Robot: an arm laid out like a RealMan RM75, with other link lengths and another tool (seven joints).
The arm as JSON. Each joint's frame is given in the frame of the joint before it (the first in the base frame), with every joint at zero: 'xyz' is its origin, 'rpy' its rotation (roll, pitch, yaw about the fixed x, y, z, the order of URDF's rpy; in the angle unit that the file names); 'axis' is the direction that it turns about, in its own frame. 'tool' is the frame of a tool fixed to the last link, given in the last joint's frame.
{
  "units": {
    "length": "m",
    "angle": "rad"
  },
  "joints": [
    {
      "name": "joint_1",
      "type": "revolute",
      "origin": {
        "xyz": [
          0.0,
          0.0,
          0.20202
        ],
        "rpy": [
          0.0,
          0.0,
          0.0
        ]
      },
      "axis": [
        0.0,
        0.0,
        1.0
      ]
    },
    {
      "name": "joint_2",
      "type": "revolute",
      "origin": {
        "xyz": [
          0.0,
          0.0,
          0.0
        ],
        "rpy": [
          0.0,
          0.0,
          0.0
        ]
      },
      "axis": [
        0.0,
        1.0,
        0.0
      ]
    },
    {
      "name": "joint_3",
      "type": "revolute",
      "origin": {
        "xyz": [
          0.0,
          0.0,
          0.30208
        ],
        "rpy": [
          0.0,
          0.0,
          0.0
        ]
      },
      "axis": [
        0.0,
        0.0,
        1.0
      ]
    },
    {
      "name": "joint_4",
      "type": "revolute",
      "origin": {
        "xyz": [
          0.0,
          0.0,
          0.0
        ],
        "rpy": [
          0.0,
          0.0,
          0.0
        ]
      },
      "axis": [
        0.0,
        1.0,
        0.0
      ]
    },
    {
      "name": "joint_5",
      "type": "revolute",
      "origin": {
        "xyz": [
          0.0,
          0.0,
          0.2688
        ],
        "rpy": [
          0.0,
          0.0,
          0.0
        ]
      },
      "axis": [
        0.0,
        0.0,
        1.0
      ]
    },
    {
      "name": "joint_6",
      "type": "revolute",
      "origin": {
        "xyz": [
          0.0,
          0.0,
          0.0
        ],
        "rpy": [
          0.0,
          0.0,
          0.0
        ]
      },
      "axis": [
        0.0,
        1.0,
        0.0
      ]
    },
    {
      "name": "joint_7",
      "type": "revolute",
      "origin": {
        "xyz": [
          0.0,
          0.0,
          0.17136
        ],
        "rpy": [
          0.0,
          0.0,
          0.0
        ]
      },
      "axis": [
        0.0,
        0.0,
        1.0
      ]
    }
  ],
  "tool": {
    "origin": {
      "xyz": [
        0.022,
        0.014,
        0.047
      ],
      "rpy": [
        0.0,
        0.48,
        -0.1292
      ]
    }
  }
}
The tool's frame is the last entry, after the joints.
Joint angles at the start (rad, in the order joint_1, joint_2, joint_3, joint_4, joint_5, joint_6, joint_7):
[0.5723, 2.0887, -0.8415, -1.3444, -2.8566, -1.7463, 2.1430]
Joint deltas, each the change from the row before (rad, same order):
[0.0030, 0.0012, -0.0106, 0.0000, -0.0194, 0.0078, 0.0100]
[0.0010, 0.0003, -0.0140, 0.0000, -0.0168, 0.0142, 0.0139]
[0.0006, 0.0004, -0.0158, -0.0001, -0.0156, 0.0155, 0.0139]
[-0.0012, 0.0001, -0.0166, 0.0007, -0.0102, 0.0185, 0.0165]
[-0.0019, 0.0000, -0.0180, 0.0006, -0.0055, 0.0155, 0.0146]
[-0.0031, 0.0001, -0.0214, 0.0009, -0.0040, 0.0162, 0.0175]
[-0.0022, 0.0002, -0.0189, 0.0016, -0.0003, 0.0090, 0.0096]
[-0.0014, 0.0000, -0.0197, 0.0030, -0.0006, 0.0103, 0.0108]
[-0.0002, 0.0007, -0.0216, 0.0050, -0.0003, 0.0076, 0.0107]
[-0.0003, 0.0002, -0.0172, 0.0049, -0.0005, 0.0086, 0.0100]
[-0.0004, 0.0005, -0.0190, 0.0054, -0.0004, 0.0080, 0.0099]
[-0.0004, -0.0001, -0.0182, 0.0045, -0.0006, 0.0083, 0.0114]
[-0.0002, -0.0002, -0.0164, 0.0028, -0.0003, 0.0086, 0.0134]
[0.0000, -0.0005, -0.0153, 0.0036, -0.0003, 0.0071, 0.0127]
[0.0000, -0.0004, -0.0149, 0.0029, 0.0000, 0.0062, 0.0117]
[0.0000, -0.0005, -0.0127, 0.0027, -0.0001, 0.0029, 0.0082]
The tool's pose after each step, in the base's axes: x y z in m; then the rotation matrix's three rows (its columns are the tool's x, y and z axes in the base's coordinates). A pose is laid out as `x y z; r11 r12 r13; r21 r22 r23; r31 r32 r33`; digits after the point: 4 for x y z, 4 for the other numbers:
0.3494 0.4030 -0.0107; 0.3823 -0.4773 0.7912; -0.6715 -0.7317 -0.1171; 0.6348 -0.4865 -0.6002
0.3506 0.4055 -0.0103; 0.3654 -0.4693 0.8039; -0.6784 -0.7256 -0.1152; 0.6374 -0.5033 -0.5835
0.3516 0.4083 -0.0102; 0.3501 -0.4591 0.8165; -0.6845 -0.7204 -0.1116; 0.6395 -0.5198 -0.5665
0.3524 0.4114 -0.0107; 0.3380 -0.4506 0.8263; -0.6924 -0.7137 -0.1059; 0.6374 -0.5364 -0.5532
0.3525 0.4140 -0.0120; 0.3302 -0.4423 0.8339; -0.6968 -0.7101 -0.1007; 0.6367 -0.5478 -0.5426
0.3524 0.4163 -0.0142; 0.3225 -0.4346 0.8409; -0.7012 -0.7065 -0.0962; 0.6359 -0.5586 -0.5325
0.3516 0.4175 -0.0169; 0.3199 -0.4274 0.8456; -0.6987 -0.7092 -0.0942; 0.6399 -0.5607 -0.5255
0.3507 0.4189 -0.0200; 0.3171 -0.4201 0.8503; -0.6965 -0.7117 -0.0919; 0.6437 -0.5631 -0.5182
0.3493 0.4199 -0.0243; 0.3145 -0.4136 0.8544; -0.6911 -0.7168 -0.0927; 0.6508 -0.5613 -0.5113
0.3485 0.4210 -0.0276; 0.3118 -0.4086 0.8578; -0.6885 -0.7193 -0.0924; 0.6548 -0.5618 -0.5056
0.3476 0.4217 -0.0316; 0.3091 -0.4033 0.8613; -0.6844 -0.7232 -0.0930; 0.6604 -0.5607 -0.4995
0.3468 0.4227 -0.0349; 0.3057 -0.3983 0.8648; -0.6822 -0.7252 -0.0928; 0.6641 -0.5616 -0.4934
0.3457 0.4240 -0.0376; 0.3028 -0.3943 0.8676; -0.6829 -0.7248 -0.0911; 0.6648 -0.5649 -0.4888
0.3448 0.4249 -0.0403; 0.2993 -0.3916 0.8701; -0.6831 -0.7246 -0.0911; 0.6661 -0.5671 -0.4844
0.3438 0.4257 -0.0429; 0.2965 -0.3886 0.8724; -0.6828 -0.7249 -0.0908; 0.6677 -0.5688 -0.4803
0.3431 0.4258 -0.0452; 0.2936 -0.3861 0.8745; -0.6806 -0.7268 -0.0923; 0.6712 -0.5681 -0.4761

